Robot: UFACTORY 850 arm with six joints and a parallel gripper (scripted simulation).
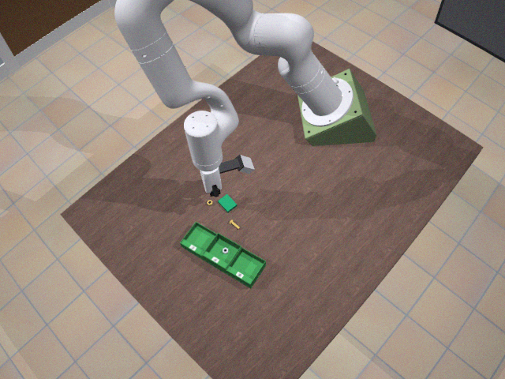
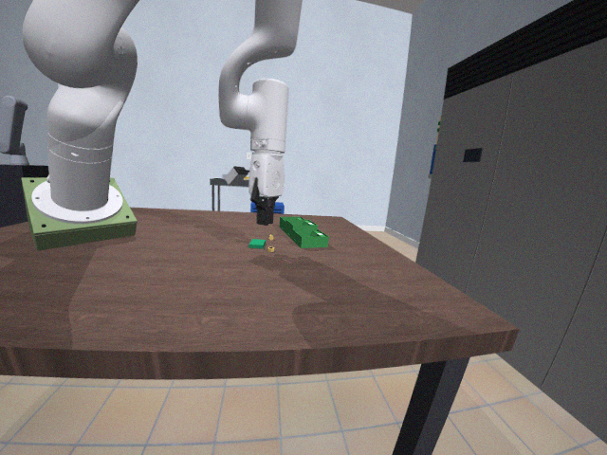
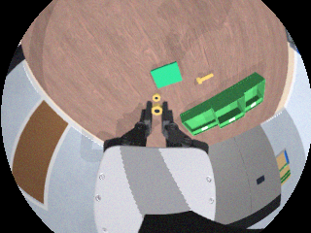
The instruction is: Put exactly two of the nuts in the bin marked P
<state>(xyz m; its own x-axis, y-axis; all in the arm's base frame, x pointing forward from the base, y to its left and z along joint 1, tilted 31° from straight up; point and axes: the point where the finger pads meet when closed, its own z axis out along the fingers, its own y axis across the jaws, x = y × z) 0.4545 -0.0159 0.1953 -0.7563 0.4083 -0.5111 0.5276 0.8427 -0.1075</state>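
Right now the green three-compartment bin is 14 cm to the left of my hand, 13 cm ahead of it and 7 cm below it. The rest, counted from my hand: grey nut: 14 cm to the left, 11 cm ahead, 8 cm below; then green block: 8 cm below, 3 cm to the left, 2 cm behind; then yellow bolt: 9 cm to the left, 8 cm below, 3 cm ahead.
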